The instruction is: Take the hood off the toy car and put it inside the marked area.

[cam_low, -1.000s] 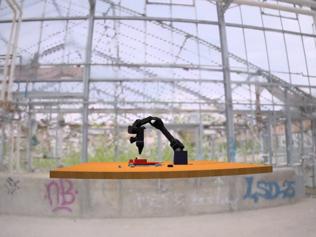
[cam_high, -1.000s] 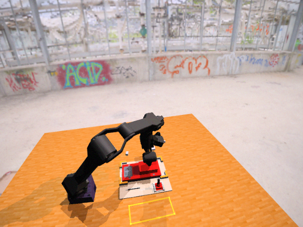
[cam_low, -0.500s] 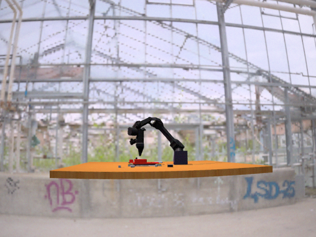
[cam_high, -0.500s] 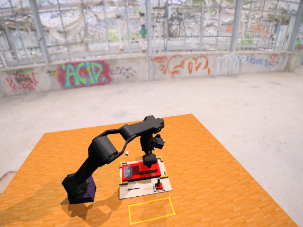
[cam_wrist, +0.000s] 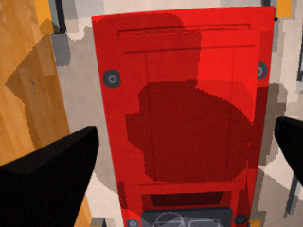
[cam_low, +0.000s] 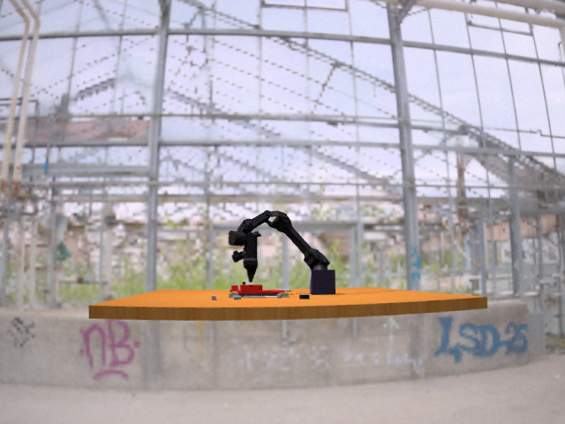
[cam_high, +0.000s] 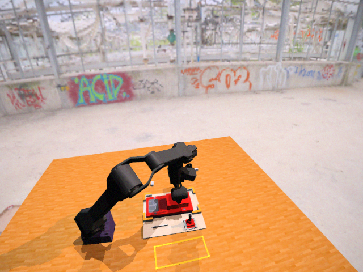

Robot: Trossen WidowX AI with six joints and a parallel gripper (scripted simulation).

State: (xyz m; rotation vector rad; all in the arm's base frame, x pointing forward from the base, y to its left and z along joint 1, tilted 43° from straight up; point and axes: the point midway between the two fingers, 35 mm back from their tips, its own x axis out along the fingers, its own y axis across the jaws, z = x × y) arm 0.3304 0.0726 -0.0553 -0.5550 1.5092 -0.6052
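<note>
My gripper tip is 20 mm above the red hood. From my gripper tip the other things lie so: black wheel: 210 mm behind, 220 mm to the left, 50 mm below.
</note>
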